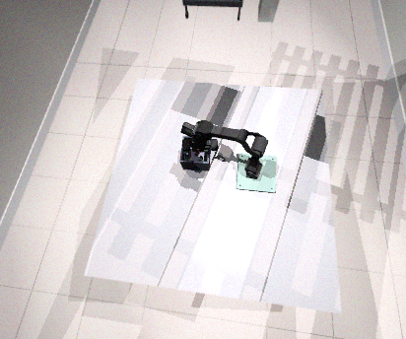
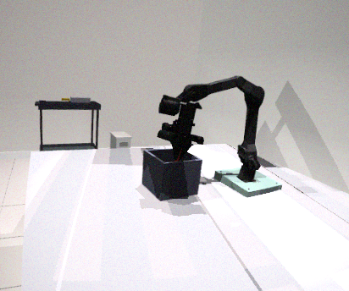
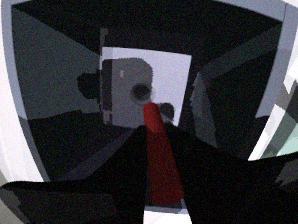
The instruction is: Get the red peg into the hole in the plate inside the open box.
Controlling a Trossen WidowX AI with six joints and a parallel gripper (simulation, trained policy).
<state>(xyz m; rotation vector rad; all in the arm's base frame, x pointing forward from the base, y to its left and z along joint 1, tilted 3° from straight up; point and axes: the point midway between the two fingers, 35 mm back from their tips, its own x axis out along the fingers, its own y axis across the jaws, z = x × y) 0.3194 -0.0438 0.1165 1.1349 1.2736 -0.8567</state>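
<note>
Right now my gripper tip is 10 mm below the red peg. Also, from my gripper tip: pale plate 70 mm below, 20 mm ahead.
</note>
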